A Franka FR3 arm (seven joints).
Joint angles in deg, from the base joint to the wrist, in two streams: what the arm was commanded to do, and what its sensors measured. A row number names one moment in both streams.
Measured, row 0:
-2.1 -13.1 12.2 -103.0 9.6 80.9 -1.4
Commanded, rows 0 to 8:
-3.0 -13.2 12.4 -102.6 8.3 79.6 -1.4
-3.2 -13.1 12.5 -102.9 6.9 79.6 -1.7
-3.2 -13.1 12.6 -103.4 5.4 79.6 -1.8
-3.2 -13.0 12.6 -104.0 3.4 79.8 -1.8
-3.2 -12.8 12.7 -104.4 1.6 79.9 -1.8
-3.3 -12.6 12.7 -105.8 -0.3 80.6 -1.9
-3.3 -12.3 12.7 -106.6 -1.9 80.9 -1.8
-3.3 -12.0 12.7 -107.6 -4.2 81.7 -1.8
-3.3 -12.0 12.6 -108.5 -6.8 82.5 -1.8
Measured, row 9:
-2.6 -11.9 12.0 -106.1 -2.2 80.6 -1.5
